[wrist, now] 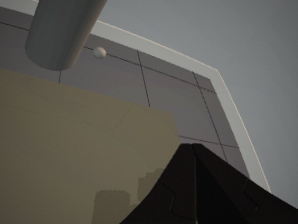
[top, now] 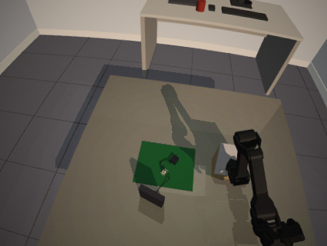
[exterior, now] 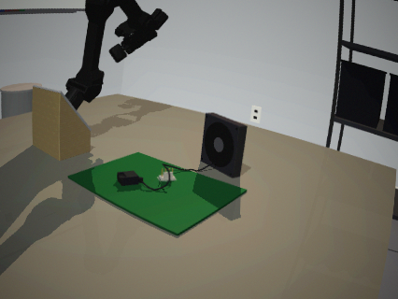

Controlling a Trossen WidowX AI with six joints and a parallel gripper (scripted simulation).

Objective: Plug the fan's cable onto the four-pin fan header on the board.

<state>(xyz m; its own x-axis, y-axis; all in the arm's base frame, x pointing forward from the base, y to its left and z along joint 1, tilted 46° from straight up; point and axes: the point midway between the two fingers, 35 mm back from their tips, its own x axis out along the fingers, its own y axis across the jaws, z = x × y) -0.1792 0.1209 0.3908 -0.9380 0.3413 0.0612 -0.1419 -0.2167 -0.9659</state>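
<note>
Right now my gripper tip is 53 cm short of the black plug, 37 cm to the left of it and 23 cm above it. Round my gripper tip: black fan 58 cm ahead, 19 cm below, 14 cm to the right; green board 57 cm ahead, 33 cm to the right, 26 cm below.
</note>
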